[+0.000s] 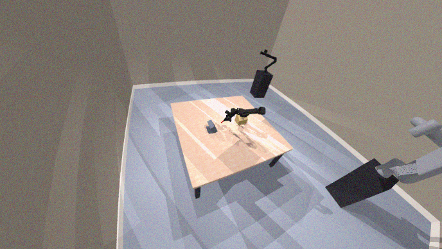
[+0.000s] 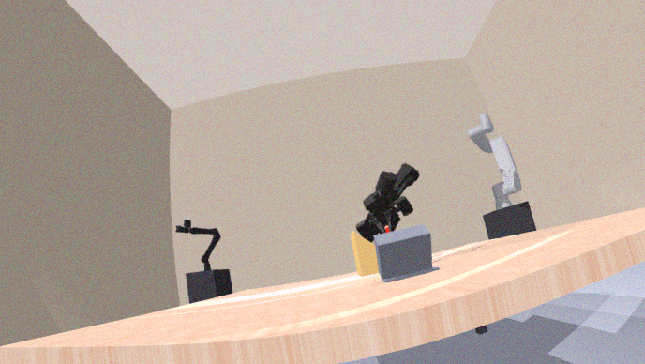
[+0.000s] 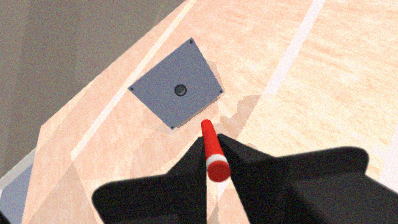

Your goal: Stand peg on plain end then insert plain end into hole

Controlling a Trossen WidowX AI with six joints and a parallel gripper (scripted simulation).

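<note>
The sloped panel lies 140 mm ahead of my gripper tip, 20 mm to the left of it and 60 mm below it. Also, from my gripper tip: red peg (10 mm behind, 10 mm above).
</note>
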